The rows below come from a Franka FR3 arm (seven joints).
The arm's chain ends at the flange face. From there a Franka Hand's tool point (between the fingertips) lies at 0.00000 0.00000 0.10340 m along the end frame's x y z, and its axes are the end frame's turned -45 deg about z.
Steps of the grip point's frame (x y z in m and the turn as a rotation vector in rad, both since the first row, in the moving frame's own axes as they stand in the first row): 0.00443, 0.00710, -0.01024, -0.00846, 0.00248, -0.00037; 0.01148, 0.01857, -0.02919, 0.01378, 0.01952, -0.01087; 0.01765, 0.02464, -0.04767, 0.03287, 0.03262, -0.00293
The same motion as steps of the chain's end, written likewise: 0.00735, 0.00145, -0.01024, -0.00423, 0.00774, -0.00037; 0.02084, 0.00745, -0.02916, 0.02355, 0.00406, -0.01087; 0.02993, 0.00973, -0.04756, 0.04631, -0.00018, -0.00293
